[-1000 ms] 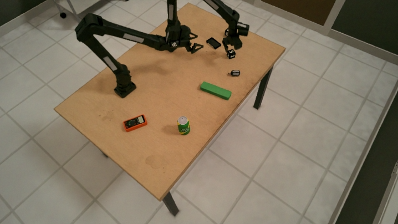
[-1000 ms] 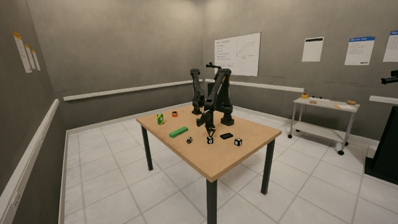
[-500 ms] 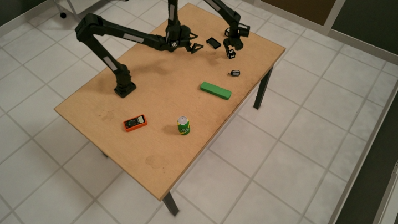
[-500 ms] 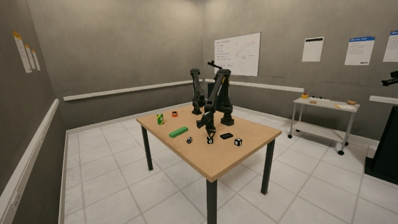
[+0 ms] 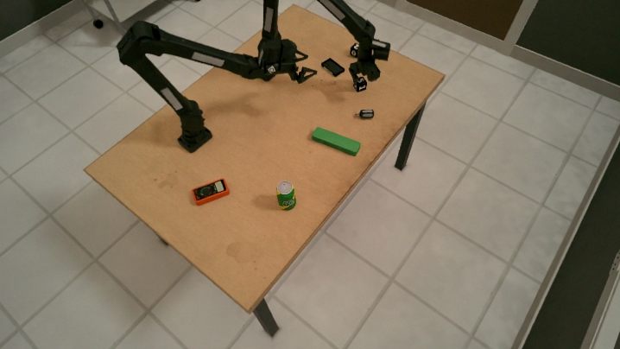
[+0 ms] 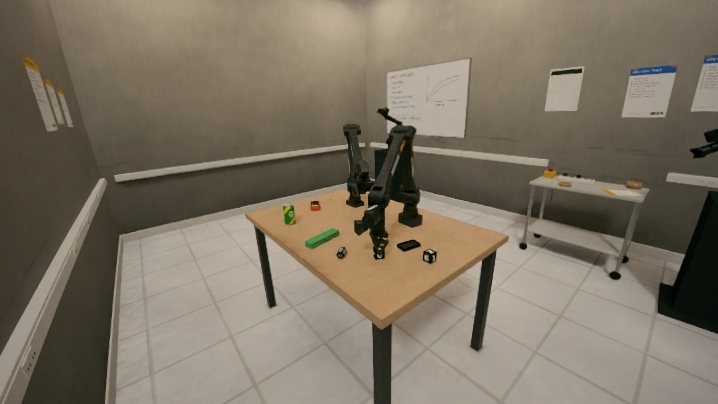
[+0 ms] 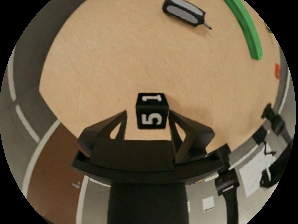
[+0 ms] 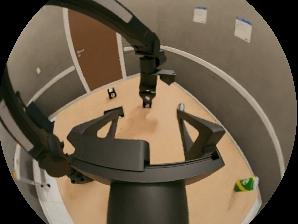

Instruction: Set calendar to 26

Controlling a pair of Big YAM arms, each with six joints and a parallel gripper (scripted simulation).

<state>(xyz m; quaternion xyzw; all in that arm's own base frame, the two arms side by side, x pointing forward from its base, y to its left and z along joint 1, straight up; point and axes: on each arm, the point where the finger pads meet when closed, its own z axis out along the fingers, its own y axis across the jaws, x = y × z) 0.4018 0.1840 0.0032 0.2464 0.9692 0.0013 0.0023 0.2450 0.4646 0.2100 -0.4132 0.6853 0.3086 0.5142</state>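
The black calendar cube is 2 cm below my left hand.
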